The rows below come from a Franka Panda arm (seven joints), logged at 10 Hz.
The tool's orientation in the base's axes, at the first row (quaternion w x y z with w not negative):
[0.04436 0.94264 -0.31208 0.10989]
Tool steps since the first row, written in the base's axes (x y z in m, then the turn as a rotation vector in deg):
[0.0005 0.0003 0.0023 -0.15 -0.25 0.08]
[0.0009 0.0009 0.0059 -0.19 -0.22 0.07]
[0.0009 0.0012 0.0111 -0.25 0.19 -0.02]
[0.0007 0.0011 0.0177 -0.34 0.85 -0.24]
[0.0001 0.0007 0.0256 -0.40 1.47 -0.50]
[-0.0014 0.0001 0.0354 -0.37 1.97 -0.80]
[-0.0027 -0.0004 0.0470 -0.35 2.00 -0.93]
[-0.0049 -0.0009 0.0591 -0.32 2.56 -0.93]
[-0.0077 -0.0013 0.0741 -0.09 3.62 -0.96]
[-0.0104 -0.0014 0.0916 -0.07 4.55 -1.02]
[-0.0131 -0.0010 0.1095 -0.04 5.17 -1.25]
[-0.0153 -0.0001 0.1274 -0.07 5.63 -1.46]
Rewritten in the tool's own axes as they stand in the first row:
[0.0008 -0.0005 -0.0022 0.05 0.29 -0.07]
[0.0016 -0.0012 -0.0057 0.00 0.29 -0.07]
[0.0026 -0.0013 -0.0108 -0.31 0.00 -0.05]
[0.0041 -0.0010 -0.0172 -0.81 -0.48 0.04]
[0.0057 -0.0002 -0.0250 -1.28 -0.95 0.19]
[0.0072 0.0013 -0.0347 -1.62 -1.37 0.41]
[0.0092 0.0026 -0.0461 -1.65 -1.41 0.54]
[0.0106 0.0045 -0.0582 -1.95 -1.87 0.46]
[0.0121 0.0068 -0.0732 -2.39 -2.86 0.37]
[0.0142 0.0087 -0.0907 -2.93 -3.62 0.29]
[0.0161 0.0103 -0.1086 -3.32 -4.14 0.42]
[0.0180 0.0111 -0.1266 -3.66 -4.49 0.55]

